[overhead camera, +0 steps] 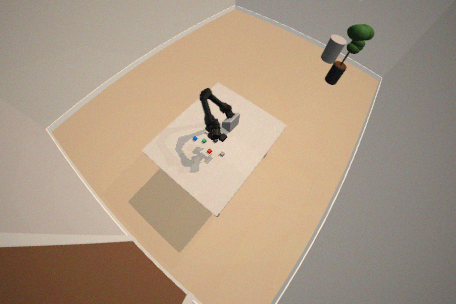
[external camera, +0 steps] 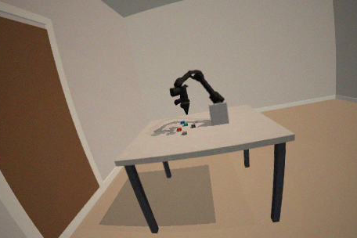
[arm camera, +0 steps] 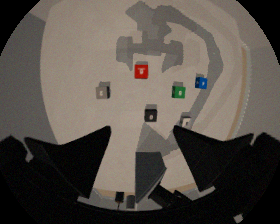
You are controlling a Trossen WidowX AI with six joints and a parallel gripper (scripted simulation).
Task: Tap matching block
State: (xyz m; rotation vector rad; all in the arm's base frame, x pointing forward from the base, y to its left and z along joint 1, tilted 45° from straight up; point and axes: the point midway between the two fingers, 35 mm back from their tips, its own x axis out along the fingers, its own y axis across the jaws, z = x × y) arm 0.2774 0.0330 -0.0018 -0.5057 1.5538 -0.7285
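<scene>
My gripper tip is 90 mm short of the red block, 10 mm to the left of it and 120 mm above it. Also, from my gripper tip: grey block (50 mm ahead, 100 mm to the left, 120 mm below); green block (30 mm ahead, 110 mm to the right, 120 mm below); black block (30 mm behind, 30 mm to the right, 120 mm below).
</scene>
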